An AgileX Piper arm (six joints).
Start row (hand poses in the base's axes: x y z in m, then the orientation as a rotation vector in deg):
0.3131 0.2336 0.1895 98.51 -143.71 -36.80
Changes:
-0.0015 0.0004 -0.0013 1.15 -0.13 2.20
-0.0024 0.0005 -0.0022 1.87 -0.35 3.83
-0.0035 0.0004 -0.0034 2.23 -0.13 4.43
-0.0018 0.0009 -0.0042 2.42 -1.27 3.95
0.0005 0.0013 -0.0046 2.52 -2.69 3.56
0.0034 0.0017 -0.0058 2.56 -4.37 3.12
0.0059 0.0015 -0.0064 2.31 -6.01 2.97
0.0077 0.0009 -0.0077 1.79 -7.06 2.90
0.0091 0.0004 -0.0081 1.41 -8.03 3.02
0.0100 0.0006 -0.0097 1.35 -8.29 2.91
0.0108 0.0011 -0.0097 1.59 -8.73 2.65
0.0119 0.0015 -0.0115 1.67 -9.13 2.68
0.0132 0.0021 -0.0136 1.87 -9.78 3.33
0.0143 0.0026 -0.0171 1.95 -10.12 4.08
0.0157 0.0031 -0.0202 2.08 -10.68 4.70
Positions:
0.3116 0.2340 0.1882 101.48 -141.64 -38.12
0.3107 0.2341 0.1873 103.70 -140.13 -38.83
0.3096 0.2340 0.1861 104.31 -139.38 -39.43
0.3113 0.2345 0.1853 104.74 -140.64 -38.94
0.3136 0.2349 0.1849 -104.39 140.55 37.73
0.3165 0.2353 0.1837 -103.50 139.78 36.03
0.3190 0.2351 0.1831 -103.10 139.03 34.07
0.3208 0.2345 0.1818 -102.97 138.80 32.42
0.3222 0.2340 0.1814 -103.06 138.36 31.01
0.3231 0.2342 0.1798 -102.88 138.31 30.69
0.3239 0.2347 0.1798 -102.38 138.03 30.52
0.3250 0.2351 0.1780 -102.32 137.69 30.21
0.3263 0.2357 0.1759 -102.99 136.64 29.79
0.3274 0.2362 0.1724 -103.88 135.81 29.55
0.3288 0.2367 0.1693 -104.54 134.90 29.14

